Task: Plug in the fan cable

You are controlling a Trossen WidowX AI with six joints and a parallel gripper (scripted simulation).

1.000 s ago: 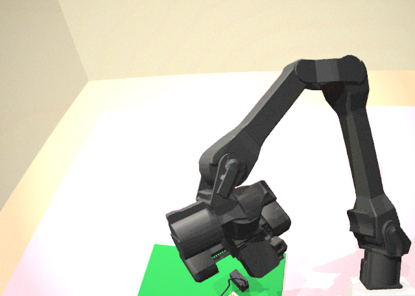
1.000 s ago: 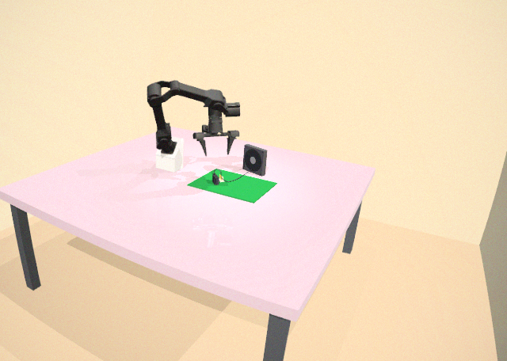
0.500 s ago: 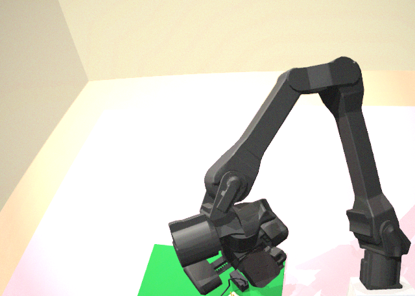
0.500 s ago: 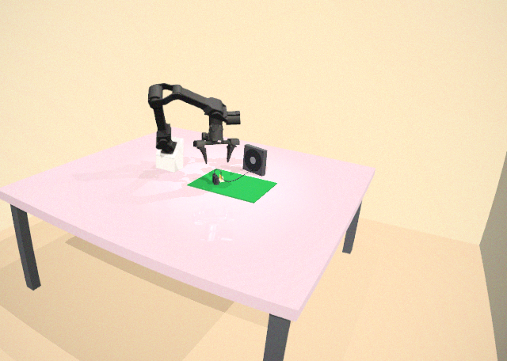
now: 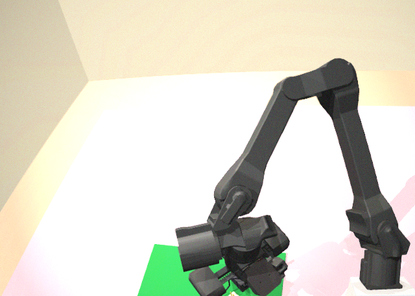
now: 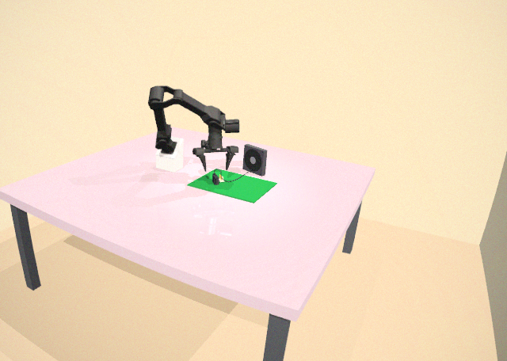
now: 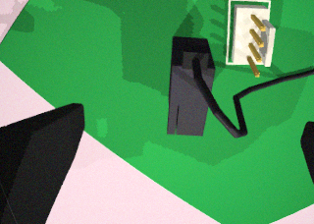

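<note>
My gripper tip is 40 mm above the dark fan plug and 10 mm to the left of it. Also, from my gripper tip: black fan: 210 mm to the left, 90 mm ahead; then pale fan header: 60 mm below, 30 mm to the left, 10 mm ahead; then green board: 70 mm below, 70 mm ahead, 30 mm to the left.
</note>
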